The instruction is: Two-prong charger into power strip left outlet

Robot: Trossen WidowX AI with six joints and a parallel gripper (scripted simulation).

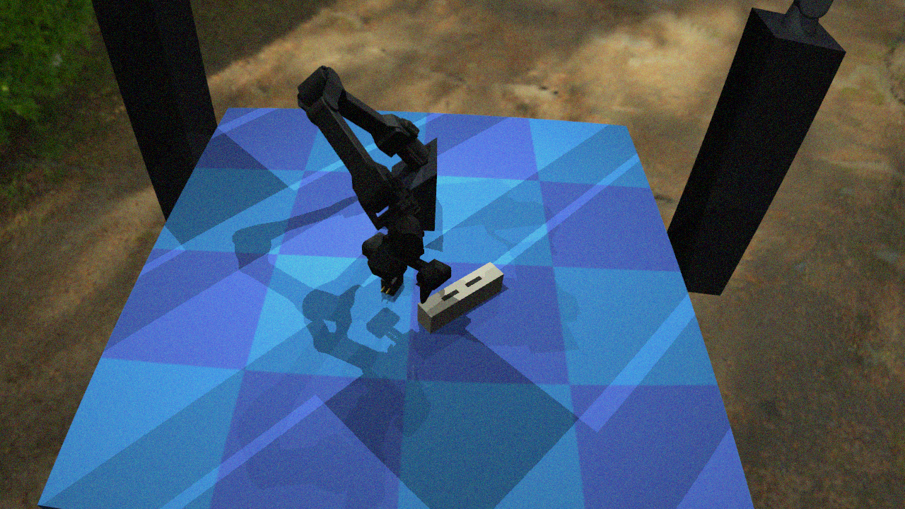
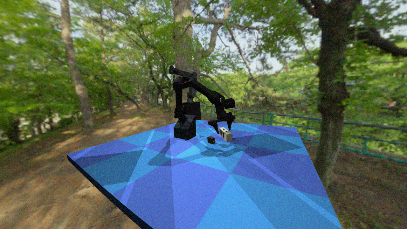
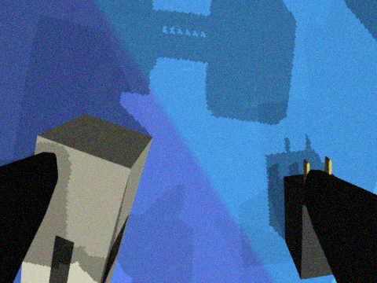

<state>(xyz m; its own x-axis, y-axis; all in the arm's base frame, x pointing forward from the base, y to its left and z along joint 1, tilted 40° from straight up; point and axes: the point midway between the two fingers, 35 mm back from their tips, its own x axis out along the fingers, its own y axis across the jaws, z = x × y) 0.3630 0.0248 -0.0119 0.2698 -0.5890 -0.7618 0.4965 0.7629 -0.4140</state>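
My gripper tip is now 60 mm past the black two-prong charger, 50 mm to the left of it and 60 mm above it.
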